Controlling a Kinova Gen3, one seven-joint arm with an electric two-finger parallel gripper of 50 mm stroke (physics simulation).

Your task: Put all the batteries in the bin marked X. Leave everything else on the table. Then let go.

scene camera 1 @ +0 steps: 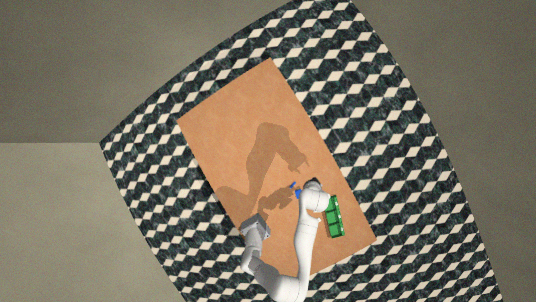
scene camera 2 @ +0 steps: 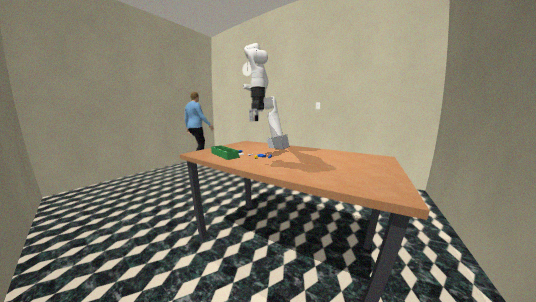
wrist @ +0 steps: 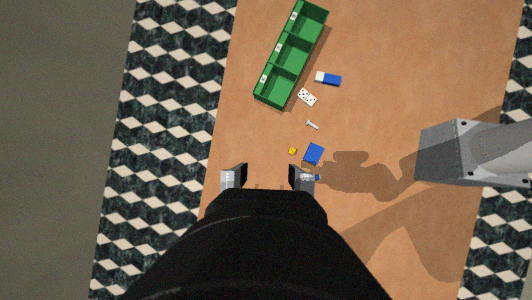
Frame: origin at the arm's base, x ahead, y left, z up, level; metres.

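Seen in the pictures: gripper, between the fingertips: (scene camera 2: 254,121) (wrist: 267,172); arm's base, origin of its link: (scene camera 1: 255,234) (scene camera 2: 277,136) (wrist: 492,151).
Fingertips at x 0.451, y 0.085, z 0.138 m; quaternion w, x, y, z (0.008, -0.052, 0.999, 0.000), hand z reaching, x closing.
Note:
Pixels of each thing's middle, then the offset from my fingertips to it. Level surfaces: height alone.
- green three-compartment bin, middle of its body: (wrist: 289,57) (scene camera 1: 333,217) (scene camera 2: 224,151) 0.014 m back, 0.264 m right, 0.205 m down
- small blue battery-like piece, middle of its body: (wrist: 310,178) (scene camera 1: 292,185) (scene camera 2: 270,156) 0.116 m back, 0.037 m left, 0.221 m down
- blue block, middle of its body: (wrist: 313,153) (scene camera 1: 299,193) 0.113 m back, 0.029 m right, 0.223 m down
- yellow die, middle of its body: (wrist: 291,150) (scene camera 2: 256,157) 0.055 m back, 0.028 m right, 0.220 m down
- bolt, middle of its body: (wrist: 312,124) 0.099 m back, 0.105 m right, 0.223 m down
- domino, middle of its body: (wrist: 306,97) 0.075 m back, 0.176 m right, 0.225 m down
- blue-and-white eraser, middle of its body: (wrist: 327,79) 0.121 m back, 0.230 m right, 0.222 m down
- table, height of its surface: 0.228 m down
The green three-compartment bin (scene camera 1: 334,217) (scene camera 2: 225,152) (wrist: 270,63) stands on the table. White labels mark its compartments; the middle one looks like X, but the letters are blurred. No battery shows inside in the wrist view. A small blue battery-like piece (scene camera 1: 293,185) (scene camera 2: 270,156) (wrist: 317,177) lies on the table, mostly hidden behind the right finger in the wrist view. My gripper (scene camera 2: 254,116) (wrist: 267,172) is open and empty, high above the table. In the wrist view that piece shows just right of the fingers, and the bin farther up.
A blue block (scene camera 1: 298,194) (wrist: 313,153), a yellow die (scene camera 2: 256,157) (wrist: 292,150), a bolt (wrist: 312,125), a domino (wrist: 307,97) and a blue-and-white eraser (wrist: 328,79) lie on the table (scene camera 1: 235,115) (scene camera 2: 360,175). A person (scene camera 2: 195,117) stands beyond the table.

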